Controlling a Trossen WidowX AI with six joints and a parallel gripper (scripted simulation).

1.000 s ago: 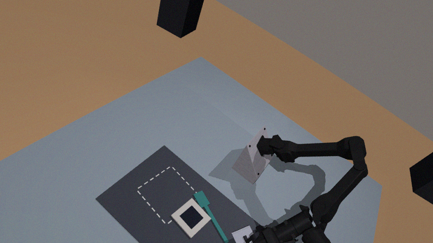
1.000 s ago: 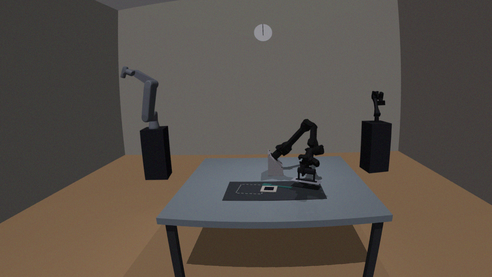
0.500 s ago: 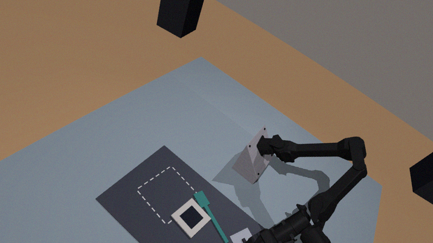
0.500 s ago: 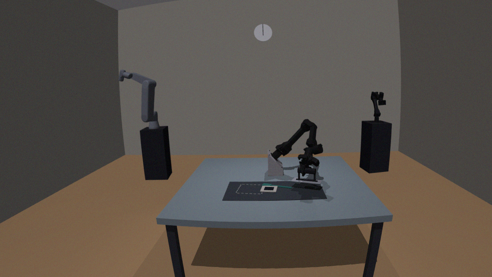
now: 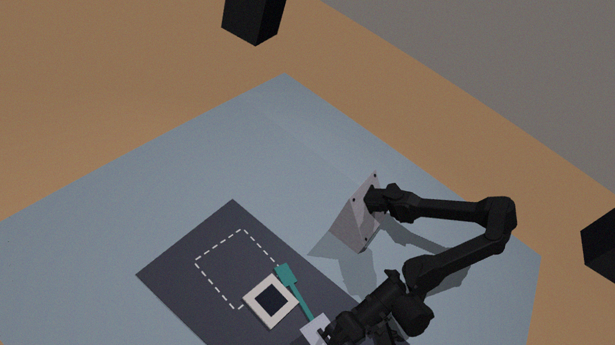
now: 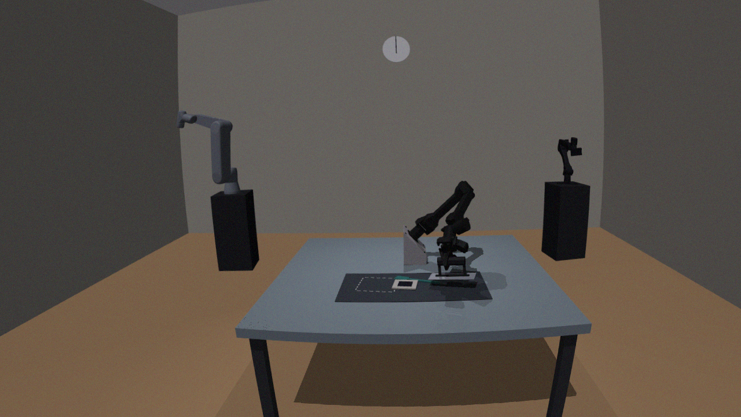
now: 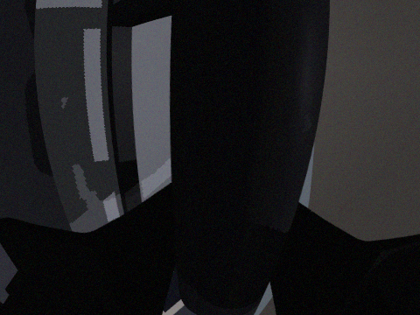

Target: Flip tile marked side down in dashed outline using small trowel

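Right now my gripper tip is 130 mm to the left of the dark mat, 110 mm above it and 40 mm past it. Also, from my gripper tip: square tile: 170 mm to the right, 80 mm below, 60 mm behind; teal trowel: 120 mm to the right, 110 mm behind, 90 mm below.
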